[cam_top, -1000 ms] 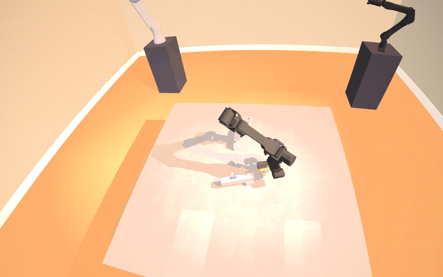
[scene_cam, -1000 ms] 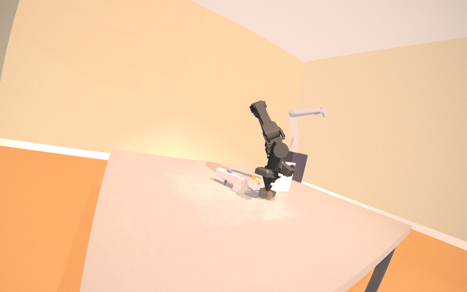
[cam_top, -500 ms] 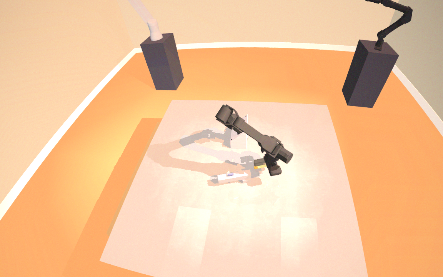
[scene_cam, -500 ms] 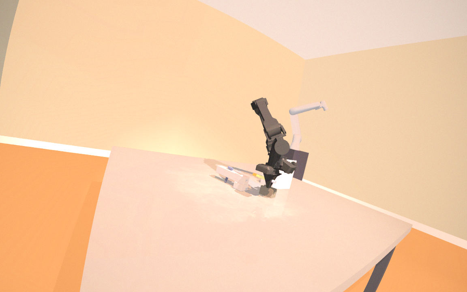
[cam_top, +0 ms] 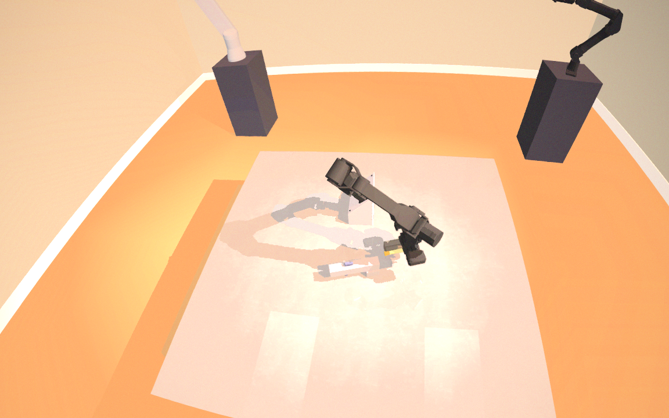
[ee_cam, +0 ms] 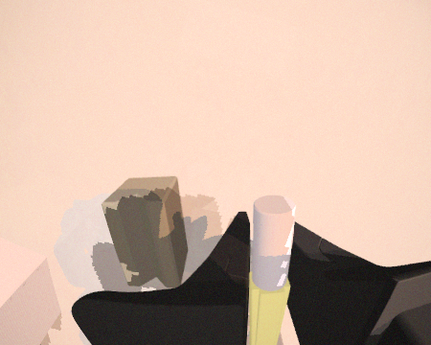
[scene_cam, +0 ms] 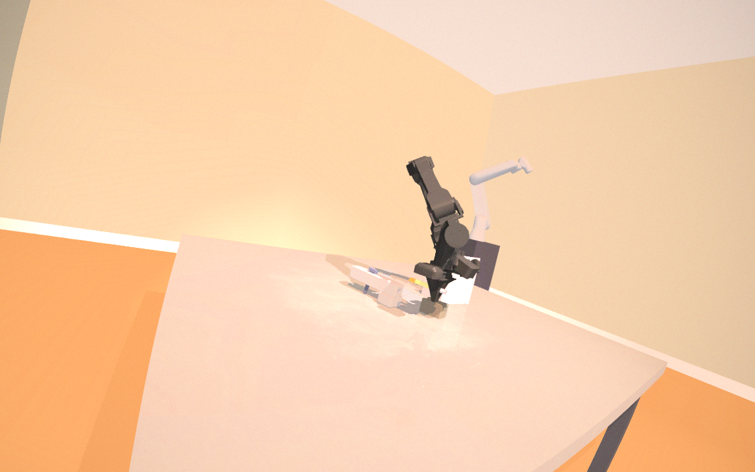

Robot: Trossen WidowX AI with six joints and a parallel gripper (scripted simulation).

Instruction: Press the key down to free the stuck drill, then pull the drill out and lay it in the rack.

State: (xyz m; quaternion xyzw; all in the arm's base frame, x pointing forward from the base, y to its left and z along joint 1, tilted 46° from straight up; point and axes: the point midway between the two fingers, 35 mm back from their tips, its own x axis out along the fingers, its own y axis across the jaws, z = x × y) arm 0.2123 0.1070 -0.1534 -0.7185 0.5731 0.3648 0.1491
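My gripper tip is now 3 cm to the left of the yellow drill, 3 cm below it and 1 cm short of it. Also, from my gripper tip: small purple piece: 21 cm to the right, 8 cm ahead, 1 cm below; then olive-brown block: 5 cm to the right, 5 cm behind, 4 cm below.
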